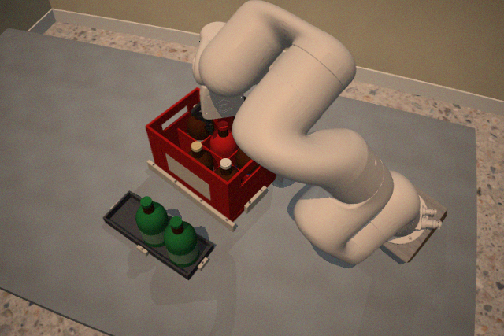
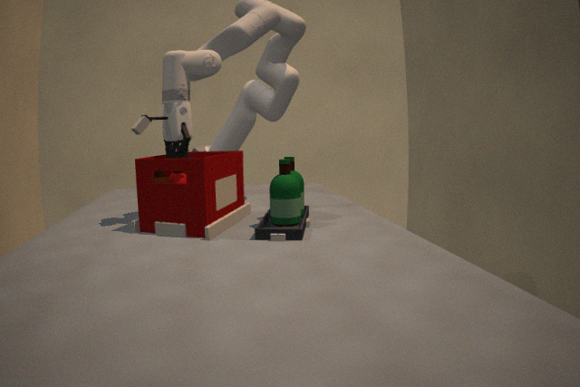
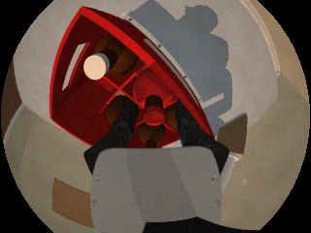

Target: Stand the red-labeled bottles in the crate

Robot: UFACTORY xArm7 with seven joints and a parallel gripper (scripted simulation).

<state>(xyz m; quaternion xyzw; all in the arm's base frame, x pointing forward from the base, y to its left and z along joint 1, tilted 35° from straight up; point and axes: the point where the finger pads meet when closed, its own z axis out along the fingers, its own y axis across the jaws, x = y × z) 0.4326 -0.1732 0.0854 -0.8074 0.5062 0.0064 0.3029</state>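
My hand is 70 mm above the red-labeled bottle. The rest, counted from my hand: tray (80 mm ahead, 270 mm to the left, 150 mm below); crate (20 mm ahead, 40 mm to the left, 80 mm below).
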